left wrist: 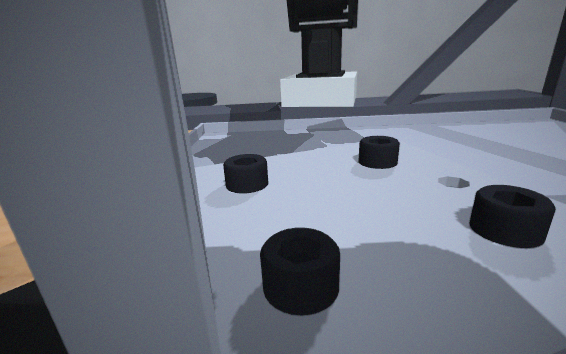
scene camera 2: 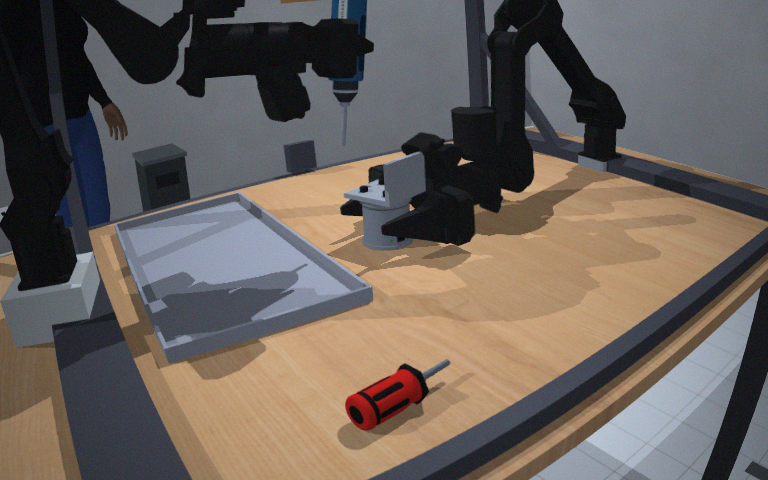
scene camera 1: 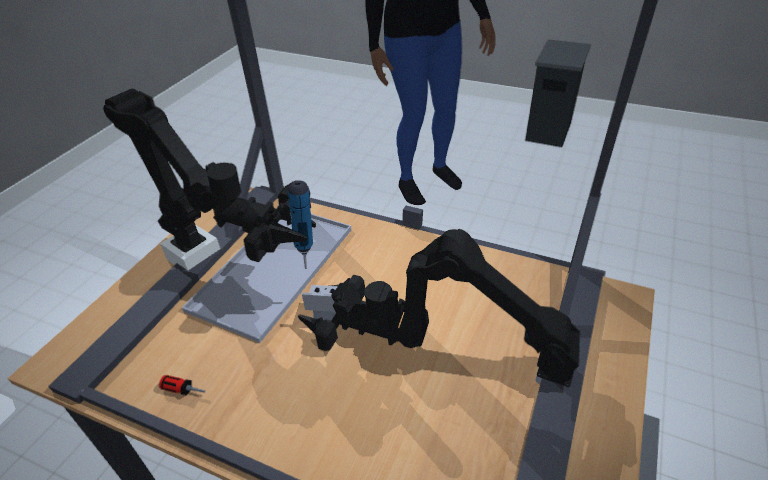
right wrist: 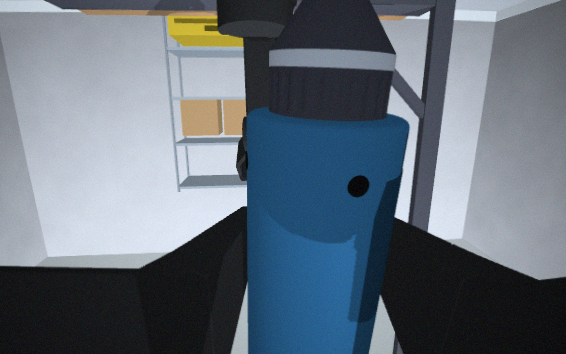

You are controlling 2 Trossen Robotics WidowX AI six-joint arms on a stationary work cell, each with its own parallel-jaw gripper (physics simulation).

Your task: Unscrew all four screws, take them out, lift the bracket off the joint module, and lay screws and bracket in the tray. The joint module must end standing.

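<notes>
The joint module stands upright. The grey bracket sits on its top, one plate flat and one upright. Several black socket-head screws stand in the flat plate. My left gripper is open, with its fingers on either side of the module. My right gripper is shut on the blue electric screwdriver, which it holds upright, bit down, above the tray. No screws or bracket show in the tray.
A red hand screwdriver lies on the wooden table near its edge. The tray lies beside the module. Dark frame rails run along the table, and posts rise from them.
</notes>
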